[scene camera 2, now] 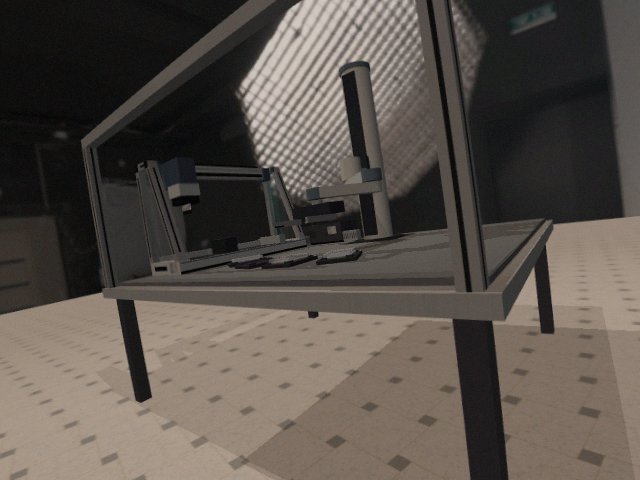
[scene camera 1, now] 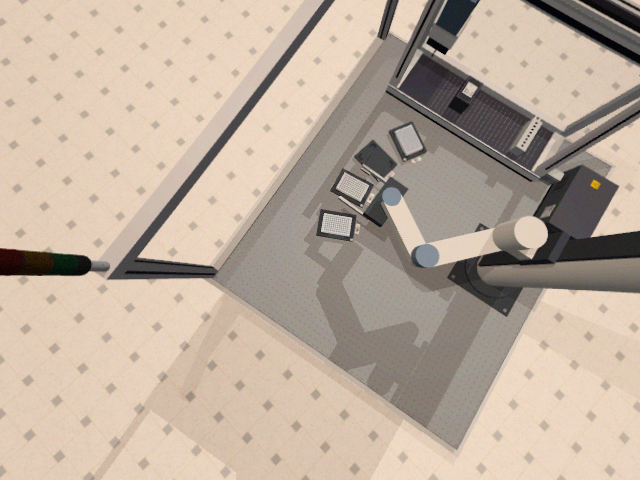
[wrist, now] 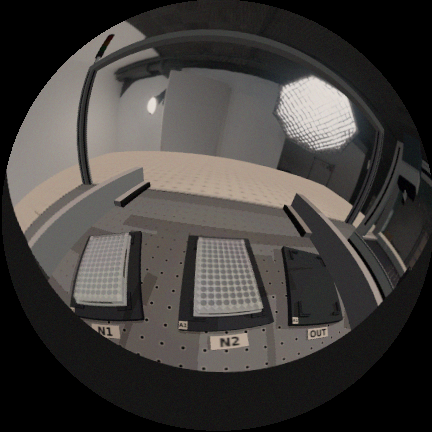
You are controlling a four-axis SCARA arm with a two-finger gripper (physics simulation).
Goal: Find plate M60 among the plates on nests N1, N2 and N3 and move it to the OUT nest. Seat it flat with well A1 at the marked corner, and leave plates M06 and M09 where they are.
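Where they show: gripper, fingertip midpoint: (scene camera 2: 288, 223) (scene camera 1: 350, 181) (wrist: 218, 185); arm's base, link origin: (scene camera 1: 491, 268).
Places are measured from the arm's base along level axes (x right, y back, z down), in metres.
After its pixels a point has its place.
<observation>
A pale plate (scene camera 1: 337, 224) @[x -0.227, y -0.683, z -0.038 m] (wrist: 102, 270) @[x -0.215, y -0.674, z -0.039 m] lies on nest N1, and another plate (scene camera 1: 353, 186) @[x -0.037, y -0.719, z -0.028 m] (wrist: 225, 275) @[x -0.043, y -0.710, z -0.038 m] lies on nest N2. The black OUT nest (scene camera 1: 375, 159) @[x 0.130, y -0.706, z -0.024 m] (wrist: 310, 285) @[x 0.114, y -0.694, z -0.025 m] is empty, its A1 tag at the near left corner in the wrist view. A third plate (scene camera 1: 408, 138) @[x 0.296, y -0.633, z -0.037 m], beyond OUT in scene view 1, sits on a nest whose label cannot be read. No plate number is legible, so I cannot tell which is M60. My gripper (scene camera 1: 351, 181) @[x -0.072, y -0.734, z -0.152 m] (scene camera 2: 287, 218) @[x -0.072, y -0.734, z -0.152 m] (wrist: 218, 185) @[x -0.072, y -0.734, z -0.152 m] is open and empty, raised above the nests, its fingers on either side of N2 from above.
A framed dark deck (scene camera 1: 485, 121) @[x 0.550, y -0.384, z -0.061 m] with a small block and a holed strip stands beyond the third plate. A dark box (scene camera 1: 578, 201) @[x 0.397, y 0.096, z -0.127 m] with a yellow mark stands near the arm column (scene camera 2: 372, 129) @[x -0.068, y -0.032, z -0.557 m]. Frame posts (scene camera 2: 454, 144) @[x -0.711, y -1.044, z -0.218 m] rise at the table's edge.
</observation>
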